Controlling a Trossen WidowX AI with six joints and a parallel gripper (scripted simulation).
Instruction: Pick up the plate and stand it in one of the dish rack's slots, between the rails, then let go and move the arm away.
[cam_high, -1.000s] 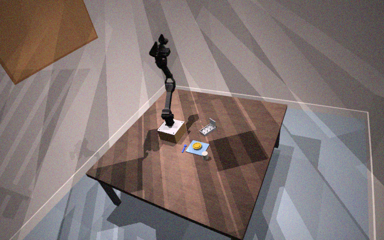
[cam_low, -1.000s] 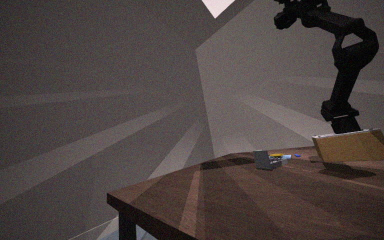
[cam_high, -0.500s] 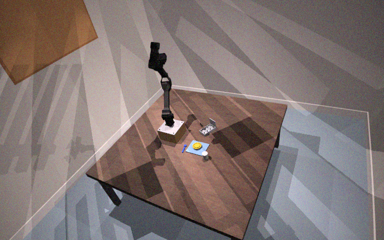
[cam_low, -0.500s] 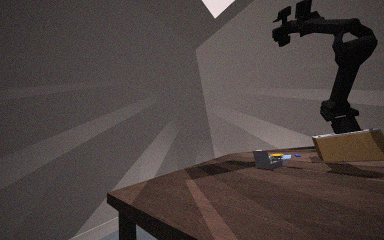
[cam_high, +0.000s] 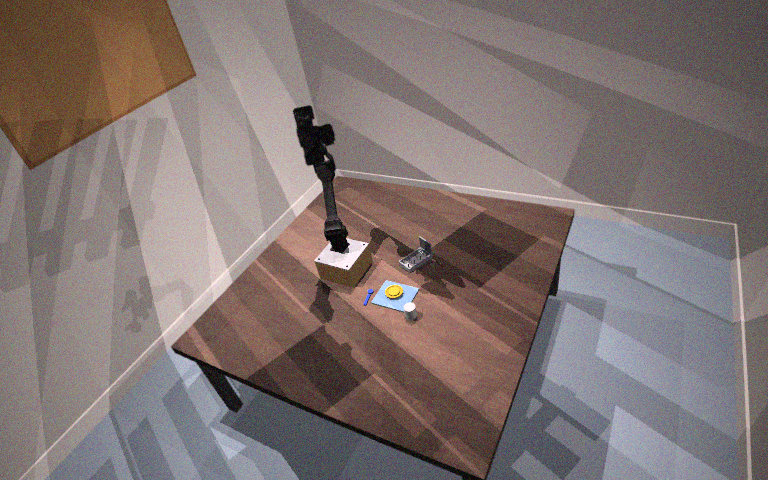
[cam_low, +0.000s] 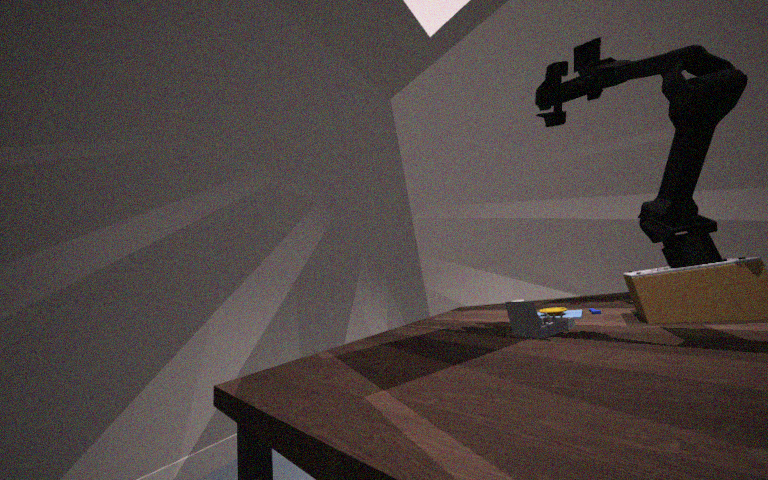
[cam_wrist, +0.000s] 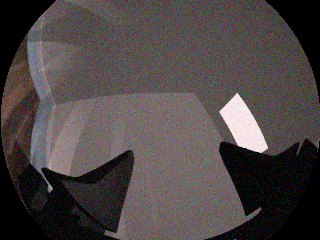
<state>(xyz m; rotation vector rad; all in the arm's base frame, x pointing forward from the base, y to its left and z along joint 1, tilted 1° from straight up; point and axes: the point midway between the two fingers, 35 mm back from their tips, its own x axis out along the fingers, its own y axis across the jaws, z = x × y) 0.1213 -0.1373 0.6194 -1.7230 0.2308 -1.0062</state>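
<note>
My gripper tip is now 14 cm short of the yellow plate, 6 cm to the right of it and 72 cm above it. Also, from my gripper tip: white cup: 24 cm ahead, 2 cm to the right, 71 cm below; blue spoon: 4 cm ahead, 2 cm to the left, 73 cm below; light blue mat: 14 cm ahead, 6 cm to the left, 74 cm below.
</note>
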